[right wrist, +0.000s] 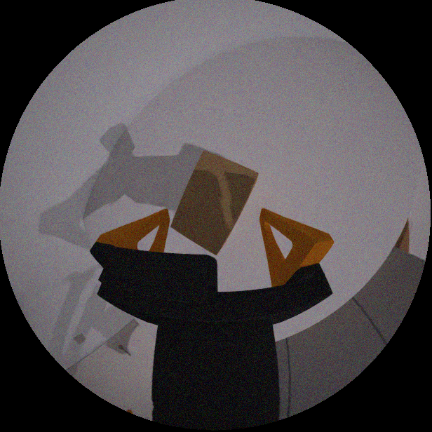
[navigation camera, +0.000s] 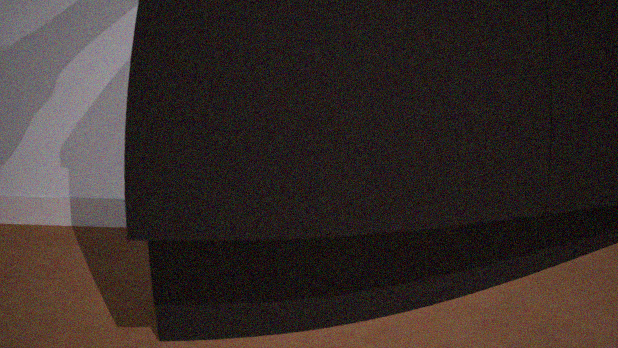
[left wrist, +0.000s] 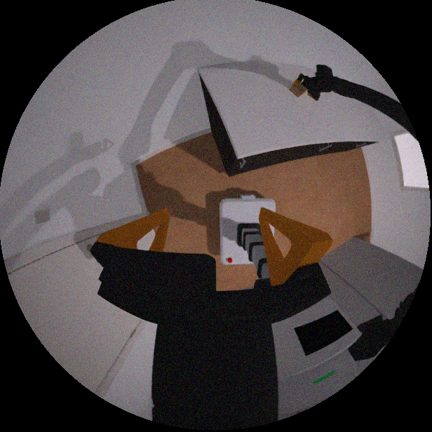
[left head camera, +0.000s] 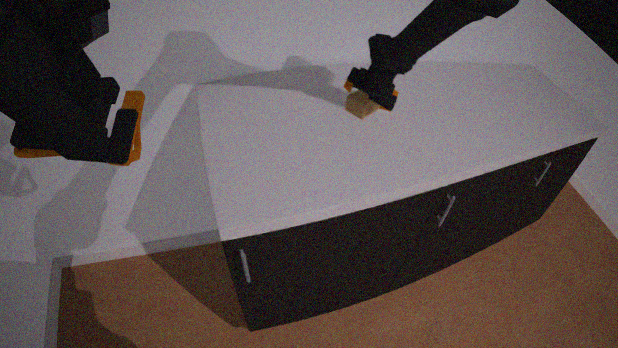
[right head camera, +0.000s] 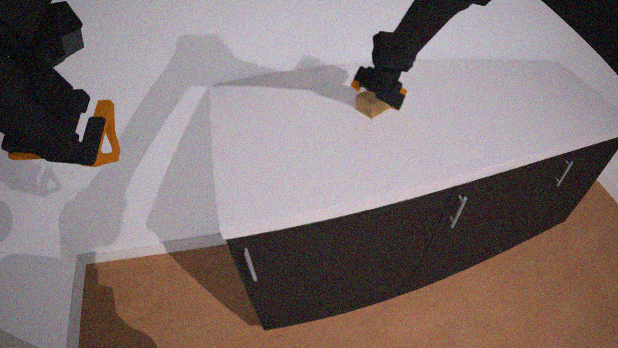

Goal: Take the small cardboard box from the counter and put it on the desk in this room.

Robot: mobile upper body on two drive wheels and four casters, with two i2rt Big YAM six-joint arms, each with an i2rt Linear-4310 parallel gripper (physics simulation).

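Frame: origin at the left arm's base, x right, y ahead, z up, level; centimetres.
Seen in the pictures: left gripper, fingertip midpoint: (left head camera: 103, 151) (right head camera: 89, 153); right gripper, fingertip midpoint: (left head camera: 365, 98) (right head camera: 375, 97).
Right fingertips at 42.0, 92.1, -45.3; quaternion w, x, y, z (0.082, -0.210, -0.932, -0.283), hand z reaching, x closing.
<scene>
A point is followed by its place in that frame, as x, y, z.
The small cardboard box (left head camera: 361, 106) {40.3, 88.6, -45.8} (right head camera: 371, 106) {40.6, 88.3, -45.8} (left wrist: 298, 88) (right wrist: 214, 200) sits on the white top of the counter (left head camera: 300, 165) {23.4, 69.6, -50.0} (right head camera: 310, 165) {24.6, 69.6, -50.0} (left wrist: 260, 115) (right wrist: 325, 125). My right gripper (left head camera: 371, 93) {42.0, 92.1, -45.3} (right head camera: 379, 91) {42.0, 92.1, -45.3} (left wrist: 300, 87) (right wrist: 214, 213) is open, right over the box. In the right wrist view the box looks turned at an angle, its near part between the fingertips, closer to the picture-left finger, with neither finger plainly touching it. My left gripper (left head camera: 75, 156) {-1.0, 34.4, -13.6} (right head camera: 62, 160) (left wrist: 213, 212) is open and empty, away from the counter. The desk cannot be made out.
The counter's dark front (navigation camera: 325, 125) {23.1, 57.8, -114.8} carries thin metal handles (left head camera: 446, 210) (right head camera: 459, 211) {67.7, 67.6, -65.8} and stands on a brown floor (left head camera: 475, 300) {118.9, 63.8, -141.0} (right head camera: 500, 290) {124.1, 71.1, -141.0} (navigation camera: 450, 325) {42.9, 63.8, -141.0}. White walls stand around it, with arm shadows. A bright window (left wrist: 413, 160) shows in the left wrist view.
</scene>
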